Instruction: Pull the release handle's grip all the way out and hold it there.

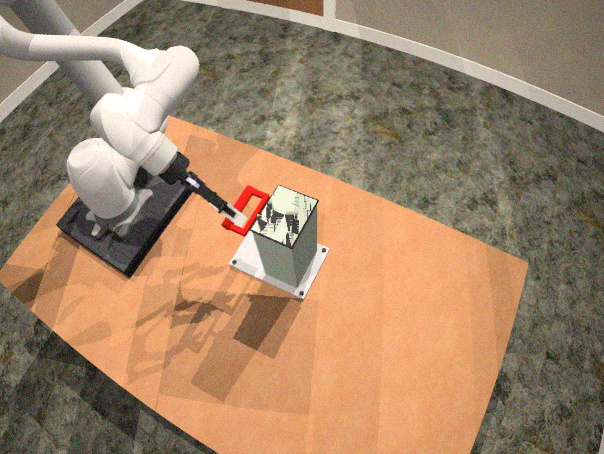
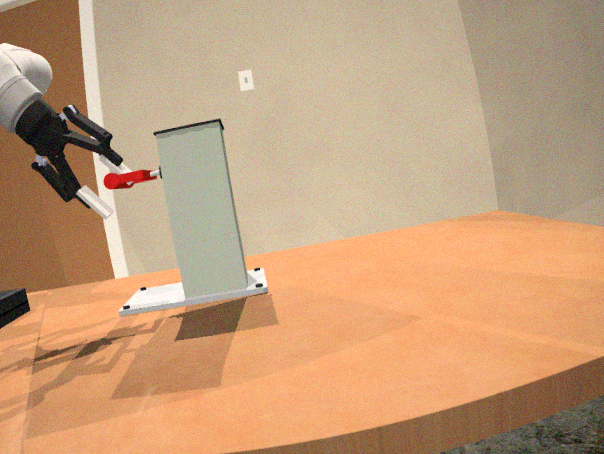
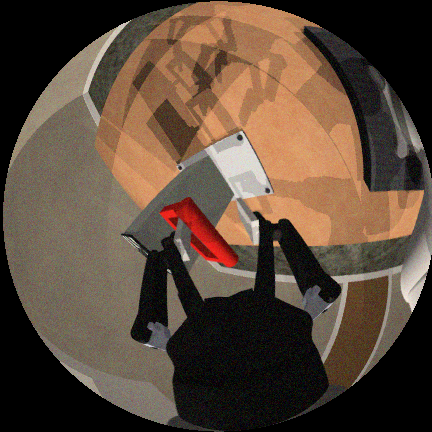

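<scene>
The red release handle's grip (image 1: 244, 198) (image 2: 112, 181) (image 3: 212, 237) is a rectangular loop on the robot's side of a grey-green column (image 1: 307, 242) (image 2: 205, 215) (image 3: 215, 180). A short pale stem (image 2: 156, 173) shows between the loop and the column. My gripper (image 1: 239, 217) (image 2: 117, 192) (image 3: 212, 213) is partly open around the loop's outer bar. The upper fingertip lies over the bar, at the loop's opening. The lower fingertip is below the bar, with a visible gap. Whether the upper finger touches the bar is not clear.
The column stands on a white bolted base plate (image 1: 315, 272) (image 2: 155, 297) (image 3: 245, 165) on the orange wooden table (image 1: 400, 300) (image 2: 400, 310) (image 3: 300, 150). The arm's dark base block (image 1: 120, 245) (image 2: 12, 305) (image 3: 350, 95) is on the robot's side. A wall stands behind.
</scene>
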